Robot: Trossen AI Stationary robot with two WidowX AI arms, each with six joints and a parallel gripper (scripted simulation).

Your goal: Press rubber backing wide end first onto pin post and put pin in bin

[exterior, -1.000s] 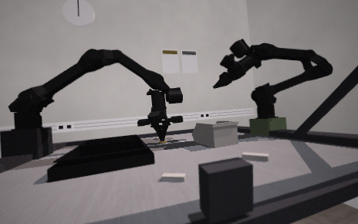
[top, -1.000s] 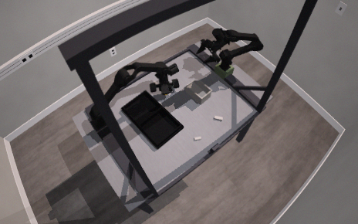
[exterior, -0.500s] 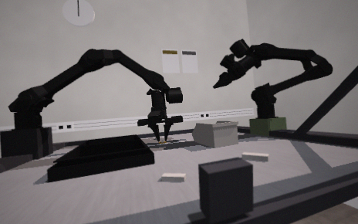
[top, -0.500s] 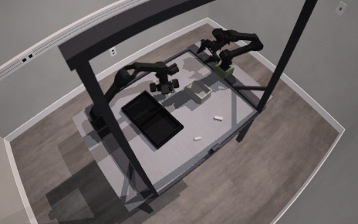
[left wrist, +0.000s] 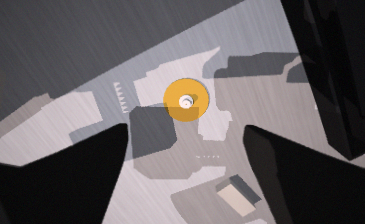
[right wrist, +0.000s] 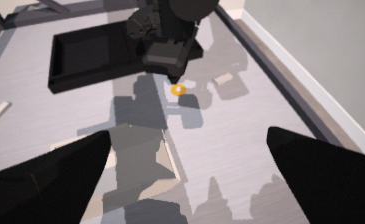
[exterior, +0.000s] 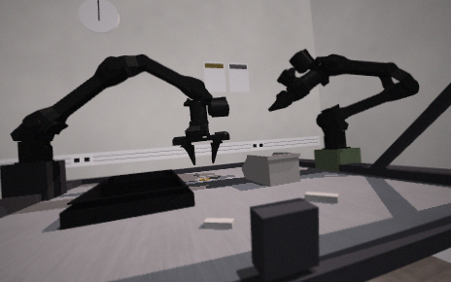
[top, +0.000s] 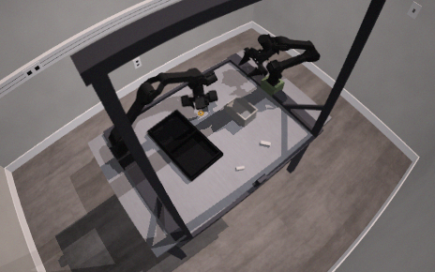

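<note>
The pin is 28 cm to the left of my right hand, 24 cm below it and 2 cm ahead of it. Round my right hand: light grey bin 20 cm below, 10 cm to the left, 9 cm behind; then rubber backing 28 cm to the left, 24 cm below, 2 cm ahead; then black tray 45 cm to the left, 22 cm below, 11 cm behind.
</note>
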